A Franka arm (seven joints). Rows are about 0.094 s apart.
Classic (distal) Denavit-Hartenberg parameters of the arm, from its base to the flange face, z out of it. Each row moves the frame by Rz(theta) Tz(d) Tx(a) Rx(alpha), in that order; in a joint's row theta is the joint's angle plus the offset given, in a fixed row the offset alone. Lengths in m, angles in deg.
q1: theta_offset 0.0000, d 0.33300, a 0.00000, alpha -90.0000
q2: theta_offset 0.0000, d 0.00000, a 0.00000, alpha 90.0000
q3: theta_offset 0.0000, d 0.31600, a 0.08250, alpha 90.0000
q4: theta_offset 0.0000, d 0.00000, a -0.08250, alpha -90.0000
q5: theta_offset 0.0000, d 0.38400, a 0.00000, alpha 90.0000
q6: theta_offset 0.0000, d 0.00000, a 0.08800, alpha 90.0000
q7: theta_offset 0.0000, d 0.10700, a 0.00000, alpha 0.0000
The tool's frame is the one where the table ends.
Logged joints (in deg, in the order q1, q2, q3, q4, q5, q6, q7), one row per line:
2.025, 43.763, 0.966, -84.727, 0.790, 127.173, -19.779
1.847, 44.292, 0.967, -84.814, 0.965, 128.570, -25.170
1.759, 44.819, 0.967, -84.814, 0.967, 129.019, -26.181
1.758, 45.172, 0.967, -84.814, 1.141, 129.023, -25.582
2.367, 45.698, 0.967, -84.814, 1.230, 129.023, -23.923
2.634, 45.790, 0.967, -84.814, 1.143, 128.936, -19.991
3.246, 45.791, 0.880, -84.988, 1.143, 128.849, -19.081
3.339, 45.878, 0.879, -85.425, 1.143, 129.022, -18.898
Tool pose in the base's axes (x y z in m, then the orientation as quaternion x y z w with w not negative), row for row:
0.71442, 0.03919, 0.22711, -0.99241, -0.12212, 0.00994, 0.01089
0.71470, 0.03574, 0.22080, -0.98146, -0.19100, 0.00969, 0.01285
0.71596, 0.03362, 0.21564, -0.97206, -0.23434, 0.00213, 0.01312
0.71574, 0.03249, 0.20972, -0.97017, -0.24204, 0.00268, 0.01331
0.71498, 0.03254, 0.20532, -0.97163, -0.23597, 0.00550, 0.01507
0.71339, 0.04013, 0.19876, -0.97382, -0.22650, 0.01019, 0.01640
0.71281, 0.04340, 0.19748, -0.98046, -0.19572, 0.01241, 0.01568
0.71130, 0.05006, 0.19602, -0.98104, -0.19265, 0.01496, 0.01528
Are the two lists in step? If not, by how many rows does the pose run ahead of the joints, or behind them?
The pose runs 1 row behind the joints: the pose in row i belongs to the joints in row i - 1.
